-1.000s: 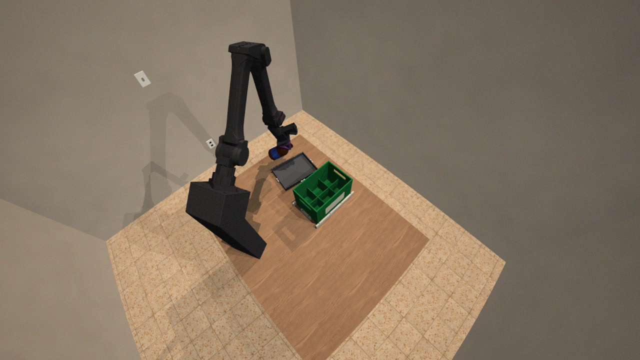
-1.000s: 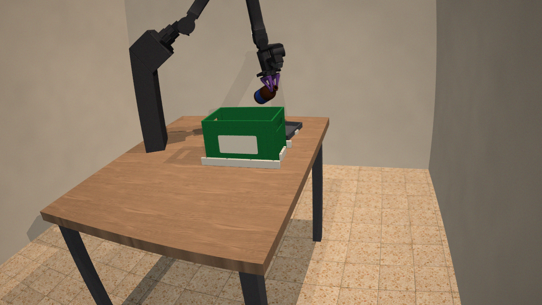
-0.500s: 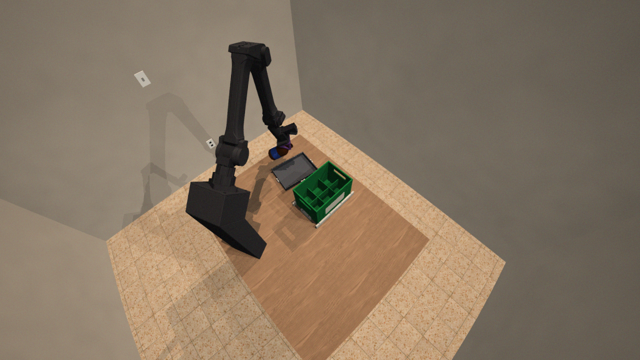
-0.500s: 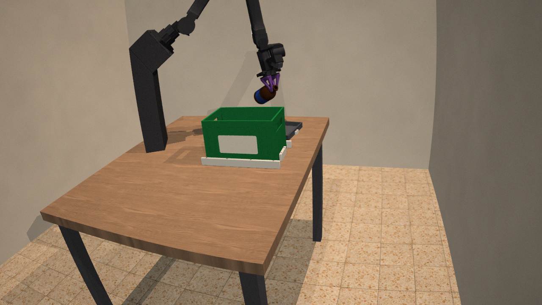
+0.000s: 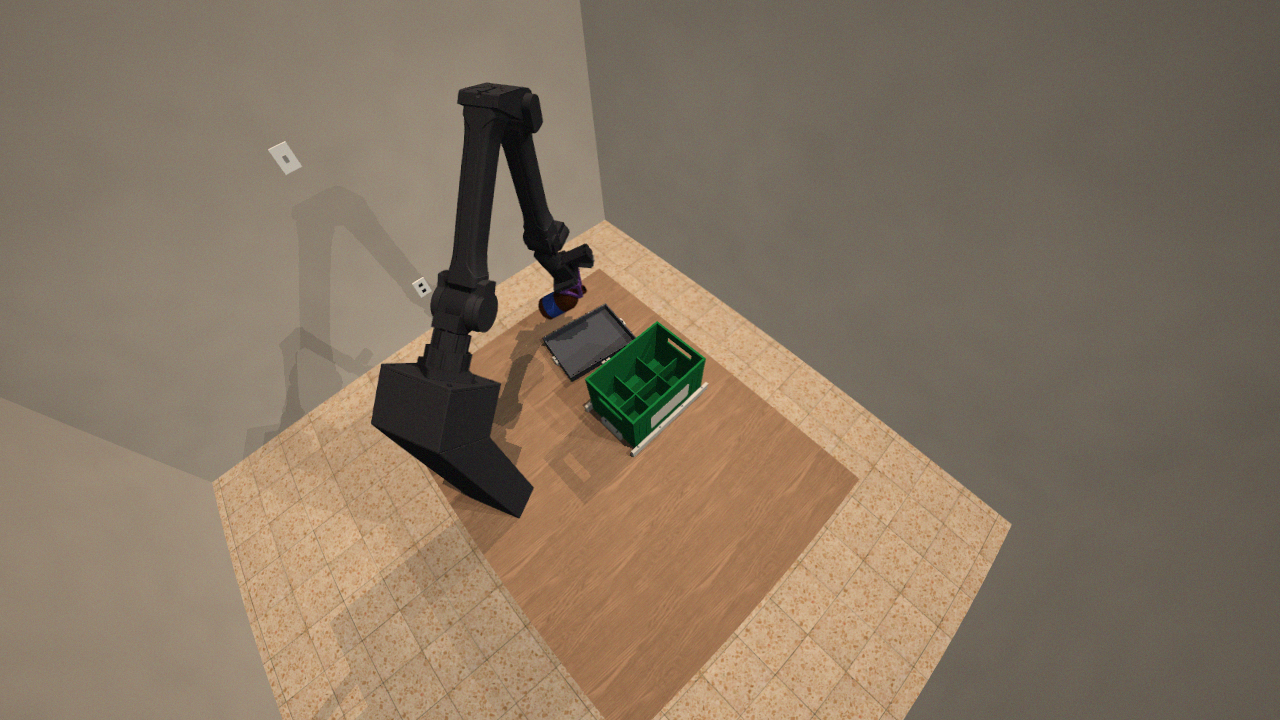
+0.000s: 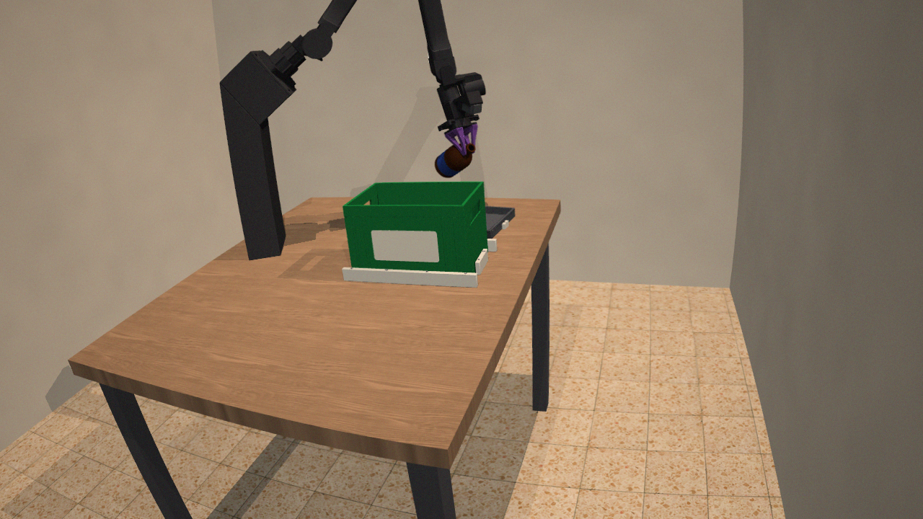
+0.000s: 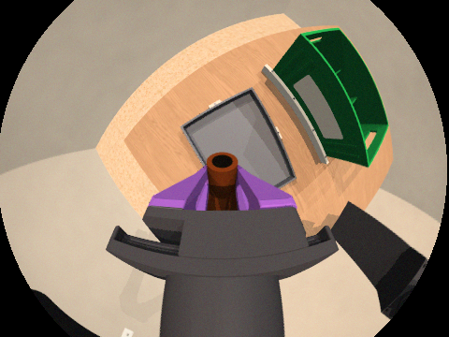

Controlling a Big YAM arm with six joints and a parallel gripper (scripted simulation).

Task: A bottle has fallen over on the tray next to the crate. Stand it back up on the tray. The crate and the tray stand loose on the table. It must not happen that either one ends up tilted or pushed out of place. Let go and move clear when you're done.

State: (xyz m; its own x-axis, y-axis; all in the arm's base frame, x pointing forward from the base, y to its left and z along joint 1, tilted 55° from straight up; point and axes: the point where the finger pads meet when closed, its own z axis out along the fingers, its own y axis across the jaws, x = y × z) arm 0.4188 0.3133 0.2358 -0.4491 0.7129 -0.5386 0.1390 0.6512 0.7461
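The brown bottle is 5 cm behind my hand, 1 cm to the left of it and 2 cm below it. Round my hand: green crate 11 cm ahead, 31 cm to the right, 11 cm below; tray 5 cm to the right, 18 cm below.
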